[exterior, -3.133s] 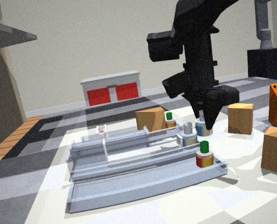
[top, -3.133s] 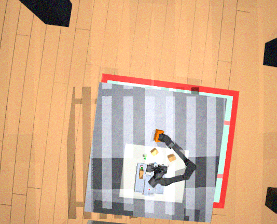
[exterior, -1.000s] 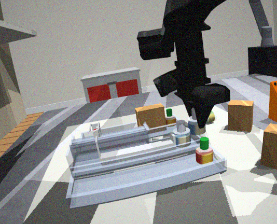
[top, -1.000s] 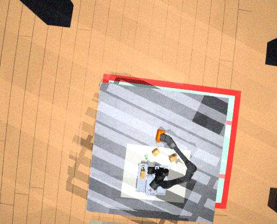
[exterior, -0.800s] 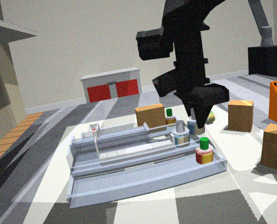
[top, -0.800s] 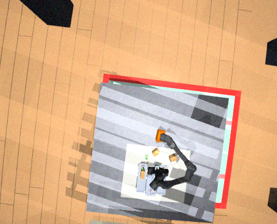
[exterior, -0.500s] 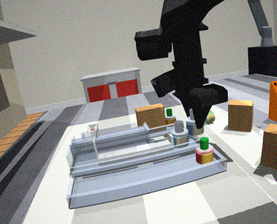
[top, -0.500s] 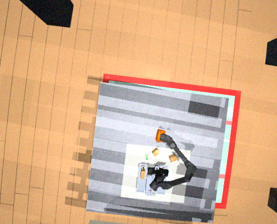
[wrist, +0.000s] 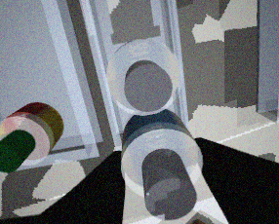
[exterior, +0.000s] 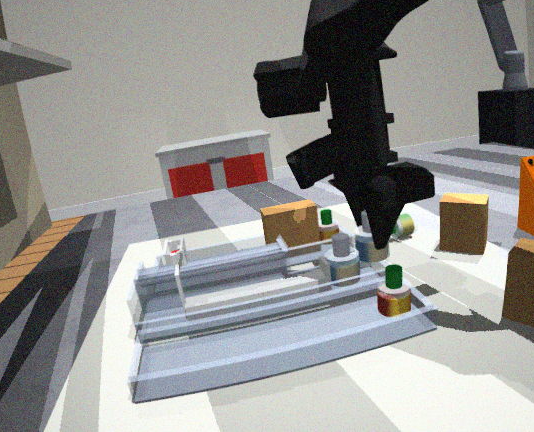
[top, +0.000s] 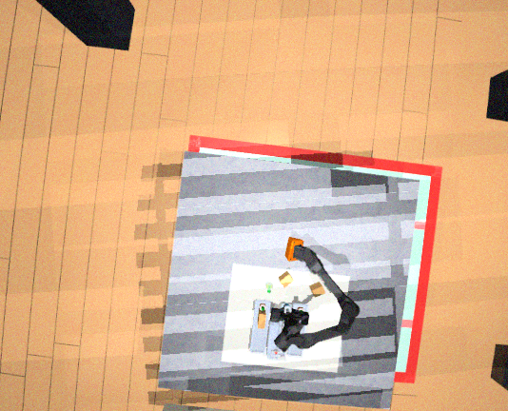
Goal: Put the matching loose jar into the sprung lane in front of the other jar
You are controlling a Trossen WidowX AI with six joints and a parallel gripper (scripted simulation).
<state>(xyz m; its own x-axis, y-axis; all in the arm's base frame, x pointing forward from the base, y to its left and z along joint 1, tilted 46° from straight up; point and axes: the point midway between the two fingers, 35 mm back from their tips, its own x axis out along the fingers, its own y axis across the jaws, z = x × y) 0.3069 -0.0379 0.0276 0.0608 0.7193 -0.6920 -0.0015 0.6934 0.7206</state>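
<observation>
Now: gripper tip 70 mm short of the box, 120 mm to the left of it and 10 mm above it. Also, from my gripper tip: sprung lane (160 mm ahead, 20 mm to the right, 30 mm below).
</observation>
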